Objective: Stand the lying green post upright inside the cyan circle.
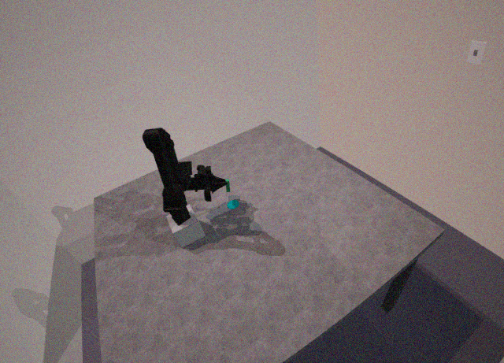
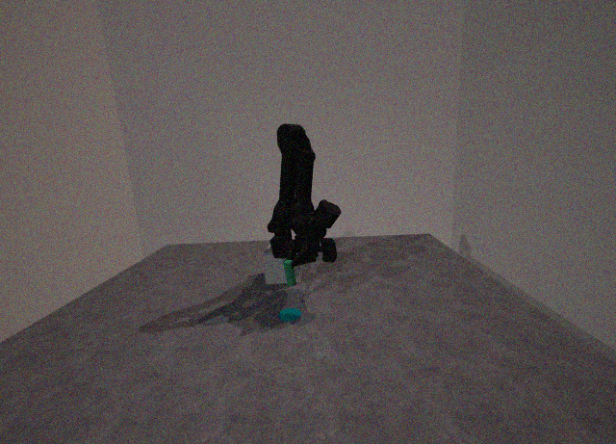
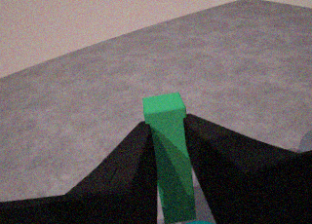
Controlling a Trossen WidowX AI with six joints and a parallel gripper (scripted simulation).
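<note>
Right now my gripper tip is 1 cm past the cyan circle, 1 cm to the left of it and 14 cm above it. The rest, counted from my gripper tip: green post: 2 cm below.
</note>
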